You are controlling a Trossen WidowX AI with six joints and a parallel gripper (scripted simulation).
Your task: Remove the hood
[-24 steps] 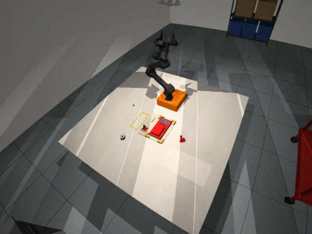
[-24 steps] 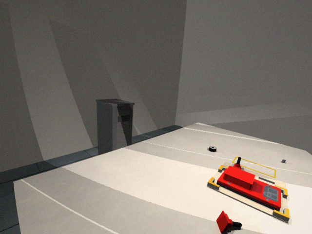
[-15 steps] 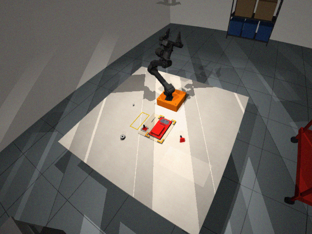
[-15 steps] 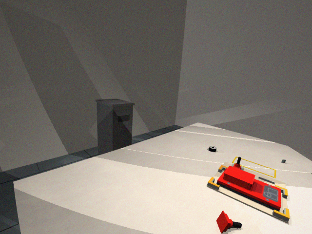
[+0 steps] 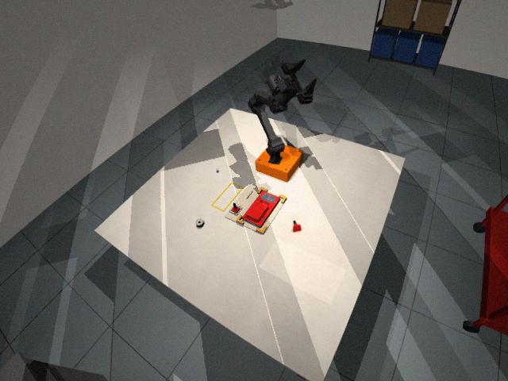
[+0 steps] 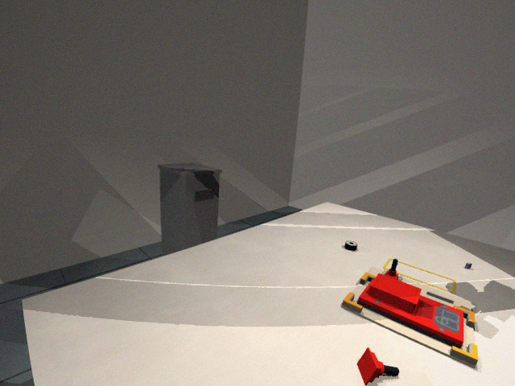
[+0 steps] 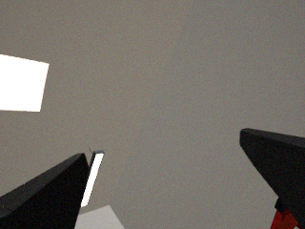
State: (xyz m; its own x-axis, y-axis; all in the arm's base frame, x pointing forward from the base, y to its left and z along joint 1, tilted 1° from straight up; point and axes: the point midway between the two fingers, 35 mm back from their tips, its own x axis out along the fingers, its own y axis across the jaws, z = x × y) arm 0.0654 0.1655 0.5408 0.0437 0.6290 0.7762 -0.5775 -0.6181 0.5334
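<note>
My gripper tip is now 28 cm short of the red hood, 15 cm to the left of it and 60 cm above it. Also, from my gripper tip: black wheel (43 cm ahead, 41 cm to the right, 64 cm below).
</note>
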